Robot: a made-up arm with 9 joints. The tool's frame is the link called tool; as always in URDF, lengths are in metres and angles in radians. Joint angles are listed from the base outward.
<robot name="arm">
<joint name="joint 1" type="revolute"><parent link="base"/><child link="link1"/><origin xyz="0.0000 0.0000 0.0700" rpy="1.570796 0.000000 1.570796"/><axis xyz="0 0 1"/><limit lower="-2.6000" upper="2.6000"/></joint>
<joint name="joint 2" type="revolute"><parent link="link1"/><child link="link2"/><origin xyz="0.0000 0.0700 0.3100" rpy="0.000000 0.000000 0.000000"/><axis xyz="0 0 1"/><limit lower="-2.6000" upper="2.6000"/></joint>
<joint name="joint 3" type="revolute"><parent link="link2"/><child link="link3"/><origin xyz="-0.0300 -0.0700 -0.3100" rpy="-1.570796 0.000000 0.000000"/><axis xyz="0 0 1"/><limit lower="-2.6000" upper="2.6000"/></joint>
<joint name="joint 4" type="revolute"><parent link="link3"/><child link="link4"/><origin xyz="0.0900 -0.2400 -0.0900" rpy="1.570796 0.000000 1.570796"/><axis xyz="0 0 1"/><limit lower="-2.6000" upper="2.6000"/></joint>
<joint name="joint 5" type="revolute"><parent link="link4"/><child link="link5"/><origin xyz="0.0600 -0.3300 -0.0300" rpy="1.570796 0.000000 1.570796"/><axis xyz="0 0 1"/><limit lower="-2.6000" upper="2.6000"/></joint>
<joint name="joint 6" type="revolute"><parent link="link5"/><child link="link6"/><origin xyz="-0.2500 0.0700 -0.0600" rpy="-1.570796 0.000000 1.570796"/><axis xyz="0 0 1"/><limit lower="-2.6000" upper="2.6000"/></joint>
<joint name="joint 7" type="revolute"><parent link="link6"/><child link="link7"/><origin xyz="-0.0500 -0.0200 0.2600" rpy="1.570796 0.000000 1.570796"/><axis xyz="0 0 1"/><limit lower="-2.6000" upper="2.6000"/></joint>
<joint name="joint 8" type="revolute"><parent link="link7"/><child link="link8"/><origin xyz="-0.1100 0.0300 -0.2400" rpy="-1.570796 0.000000 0.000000"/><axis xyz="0 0 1"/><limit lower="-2.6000" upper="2.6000"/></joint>
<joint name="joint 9" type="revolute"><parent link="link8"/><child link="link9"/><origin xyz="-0.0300 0.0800 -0.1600" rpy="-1.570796 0.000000 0.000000"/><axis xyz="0 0 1"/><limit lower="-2.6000" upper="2.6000"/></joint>
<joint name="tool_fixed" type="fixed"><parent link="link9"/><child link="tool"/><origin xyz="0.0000 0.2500 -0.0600" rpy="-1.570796 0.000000 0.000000"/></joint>
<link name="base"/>
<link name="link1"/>
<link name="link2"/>
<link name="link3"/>
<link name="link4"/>
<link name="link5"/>
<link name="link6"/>
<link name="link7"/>
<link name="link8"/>
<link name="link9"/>
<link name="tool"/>
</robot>
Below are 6 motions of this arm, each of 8 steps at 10 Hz.
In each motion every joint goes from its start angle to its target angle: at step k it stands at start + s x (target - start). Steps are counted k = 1, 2, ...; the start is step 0. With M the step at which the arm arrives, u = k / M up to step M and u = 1 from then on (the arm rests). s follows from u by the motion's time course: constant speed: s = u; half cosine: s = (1 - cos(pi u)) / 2; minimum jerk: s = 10 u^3 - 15 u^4 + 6 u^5.
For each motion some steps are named. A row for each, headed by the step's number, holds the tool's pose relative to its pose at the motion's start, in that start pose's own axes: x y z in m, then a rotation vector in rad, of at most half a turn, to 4 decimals.
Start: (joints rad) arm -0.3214 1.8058 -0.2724 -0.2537 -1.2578 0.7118 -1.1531 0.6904 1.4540
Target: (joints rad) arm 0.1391 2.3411 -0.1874 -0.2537 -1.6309 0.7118 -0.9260 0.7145 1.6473
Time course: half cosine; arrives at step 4
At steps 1, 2, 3, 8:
1: 0.0873 0.0677 0.1491 -0.1689 0.1045 0.0597
2: 0.3162 0.3200 0.4029 -0.5677 0.3714 0.1913
3: 0.5364 0.6371 0.4837 -0.9532 0.6603 0.2983
8: 0.6164 0.7688 0.4669 -1.1086 0.7866 0.3329

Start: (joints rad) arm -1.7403 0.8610 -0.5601 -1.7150 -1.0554 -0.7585 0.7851 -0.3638 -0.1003
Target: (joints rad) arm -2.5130 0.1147 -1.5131 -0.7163 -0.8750 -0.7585 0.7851 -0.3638 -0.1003
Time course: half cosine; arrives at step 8
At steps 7, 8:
7: -0.1690 -0.3377 0.5241 -0.5375 1.1106 -0.0933
8: -0.1529 -0.3391 0.5640 -0.5814 1.1162 -0.1133

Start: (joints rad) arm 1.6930 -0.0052 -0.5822 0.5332 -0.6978 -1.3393 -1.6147 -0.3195 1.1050
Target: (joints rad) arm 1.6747 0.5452 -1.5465 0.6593 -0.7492 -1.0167 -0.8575 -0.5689 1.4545
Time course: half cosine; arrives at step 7
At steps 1, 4, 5, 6, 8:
1: -0.0117 0.0213 -0.0031 -0.0179 -0.0075 0.0496
4: -0.1423 0.3287 -0.0893 -0.3542 -0.0133 0.5212
5: -0.1971 0.4479 -0.1554 -0.5239 0.0027 0.6405
6: -0.2378 0.5249 -0.2137 -0.6528 0.0124 0.7076
8: -0.2527 0.5505 -0.2369 -0.7007 0.0150 0.7286

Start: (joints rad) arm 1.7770 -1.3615 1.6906 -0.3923 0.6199 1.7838 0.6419 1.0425 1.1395
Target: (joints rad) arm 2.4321 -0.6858 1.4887 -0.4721 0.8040 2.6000 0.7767 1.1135 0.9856
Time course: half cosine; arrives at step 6
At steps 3, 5, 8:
3: -0.0336 0.2834 0.4714 -0.1702 0.9904 -0.5172
5: 0.2195 0.4236 0.8162 -0.3622 1.9491 -0.7810
8: 0.2747 0.4345 0.8558 -0.3971 2.1032 -0.8040

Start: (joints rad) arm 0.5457 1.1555 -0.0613 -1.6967 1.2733 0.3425 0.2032 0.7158 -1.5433
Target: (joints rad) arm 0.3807 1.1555 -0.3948 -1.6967 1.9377 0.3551 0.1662 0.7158 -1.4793
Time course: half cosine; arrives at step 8
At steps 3, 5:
3: -0.0723 -0.0463 0.0987 0.0456 -0.3187 -0.0827
5: -0.1870 -0.0920 0.1619 0.1208 -0.7118 -0.1816

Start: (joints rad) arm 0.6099 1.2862 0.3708 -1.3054 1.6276 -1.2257 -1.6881 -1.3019 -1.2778
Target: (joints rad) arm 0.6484 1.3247 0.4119 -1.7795 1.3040 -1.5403 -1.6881 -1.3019 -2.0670
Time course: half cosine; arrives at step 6
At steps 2, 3, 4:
2: 0.0992 0.0015 -0.0409 0.0202 0.2245 -0.1015
3: 0.1892 -0.0134 -0.1036 0.0443 0.4473 -0.2007
4: 0.2634 -0.0431 -0.1860 0.0719 0.6681 -0.2982

